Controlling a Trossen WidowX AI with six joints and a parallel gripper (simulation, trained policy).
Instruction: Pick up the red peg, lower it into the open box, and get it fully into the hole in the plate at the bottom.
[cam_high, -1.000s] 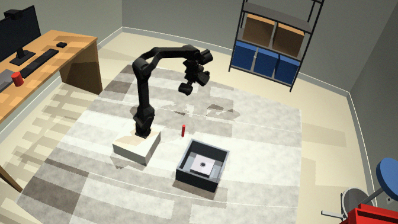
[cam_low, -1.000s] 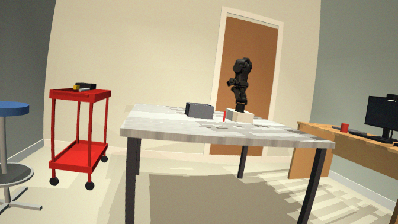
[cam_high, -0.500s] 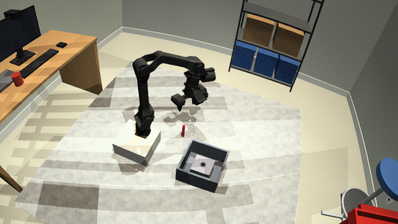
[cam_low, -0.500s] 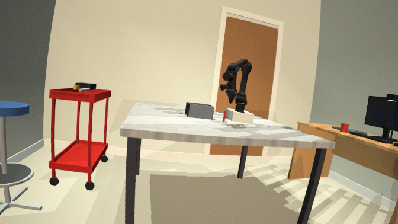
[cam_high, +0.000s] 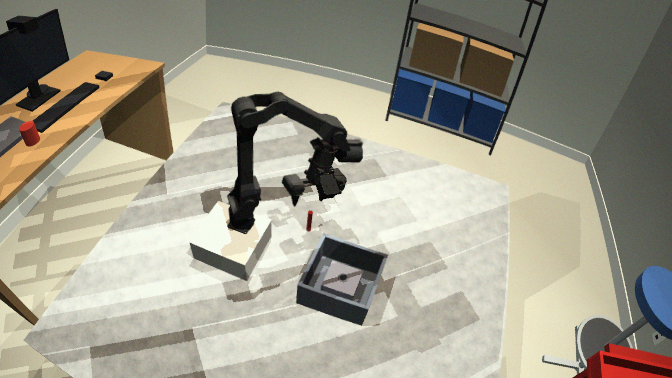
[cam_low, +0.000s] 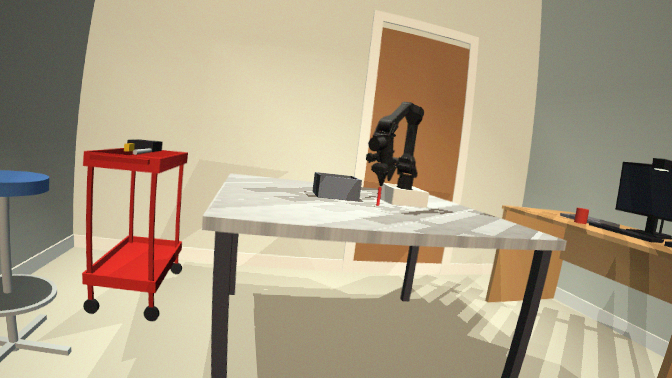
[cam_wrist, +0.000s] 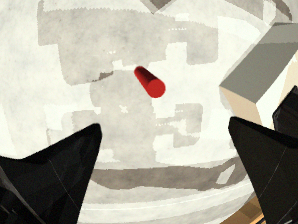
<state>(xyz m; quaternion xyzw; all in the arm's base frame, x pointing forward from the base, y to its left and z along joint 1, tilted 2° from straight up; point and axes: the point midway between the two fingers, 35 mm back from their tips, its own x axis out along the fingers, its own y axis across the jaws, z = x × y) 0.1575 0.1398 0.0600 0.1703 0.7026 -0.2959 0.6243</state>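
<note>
Now: gripper tip 60 mm above the red peg, 20 mm short of it and 10 mm to the left of it. The rest, counted from my gripper tip: grey plate 180 mm to the right, 170 mm ahead, 50 mm below; then dark box 180 mm to the right, 170 mm ahead, 70 mm below.
</note>
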